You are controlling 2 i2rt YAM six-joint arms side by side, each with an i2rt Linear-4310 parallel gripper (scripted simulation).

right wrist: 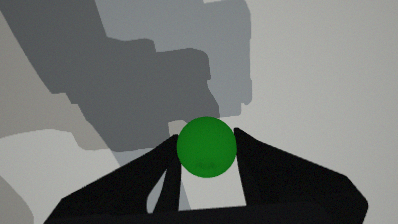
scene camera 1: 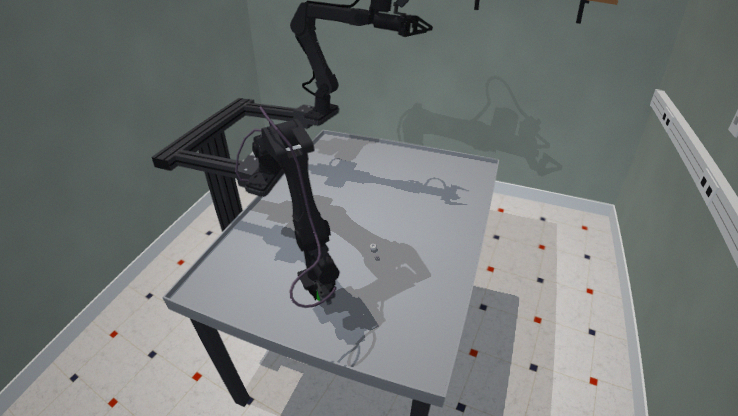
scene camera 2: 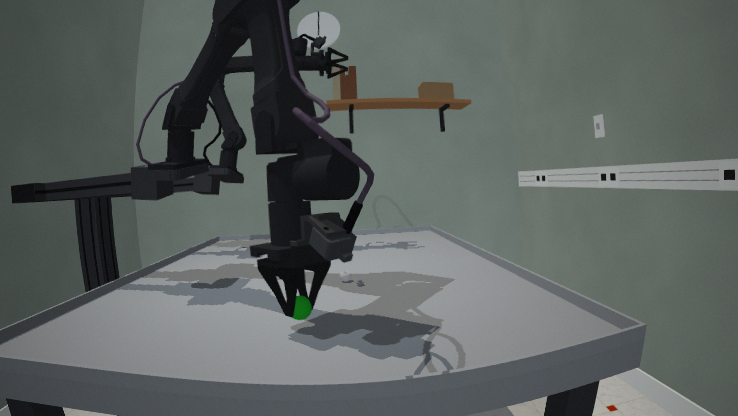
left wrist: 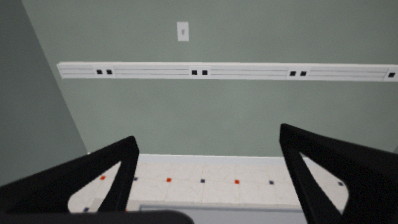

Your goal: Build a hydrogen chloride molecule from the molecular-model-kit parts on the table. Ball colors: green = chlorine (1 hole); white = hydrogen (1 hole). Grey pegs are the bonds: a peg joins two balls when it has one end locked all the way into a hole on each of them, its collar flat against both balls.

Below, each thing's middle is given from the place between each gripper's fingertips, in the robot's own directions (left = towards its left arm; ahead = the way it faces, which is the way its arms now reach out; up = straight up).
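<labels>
I see the green ball (right wrist: 206, 146), and it is right at my right hand (scene camera 2: 299, 313).
Measured from my left hand (scene camera 2: 348, 63), the ball is 60 cm below, 75 cm to the right and 15 cm behind.
</labels>
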